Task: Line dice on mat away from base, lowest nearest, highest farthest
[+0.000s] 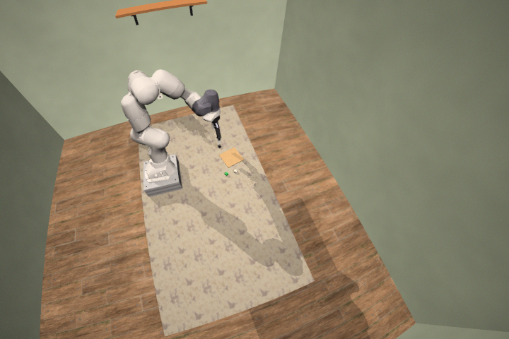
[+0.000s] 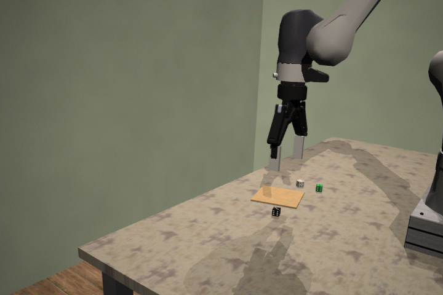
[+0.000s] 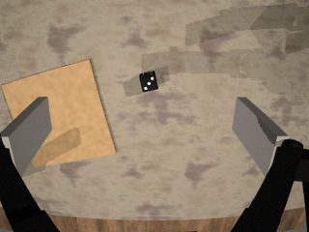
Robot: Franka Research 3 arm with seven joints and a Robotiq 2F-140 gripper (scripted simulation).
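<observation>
My hand is 150 mm above the black die, 10 mm to the right of it and 10 mm short of it. Also, from my hand: tan mat: 160 mm below, 120 mm to the right, 70 mm ahead; green die: 260 mm to the right, 150 mm below, 20 mm behind; white die: 260 mm to the right, 150 mm below, 50 mm ahead.
</observation>
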